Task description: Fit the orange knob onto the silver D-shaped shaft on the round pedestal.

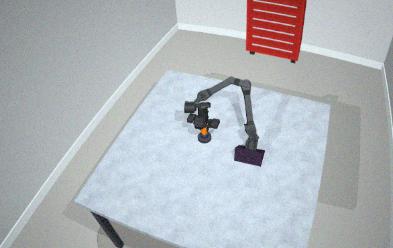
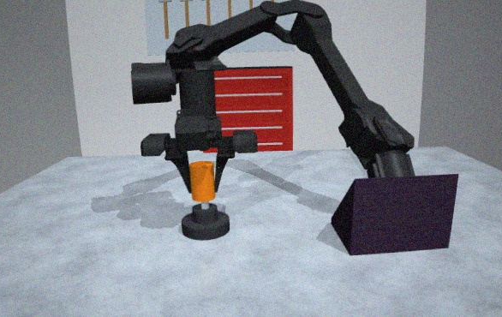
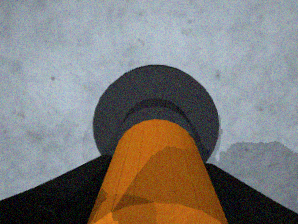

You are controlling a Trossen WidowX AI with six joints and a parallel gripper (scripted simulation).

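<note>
My gripper tip is now 30 mm below the orange knob. Round my gripper tip: round dark pedestal 40 mm below.
</note>
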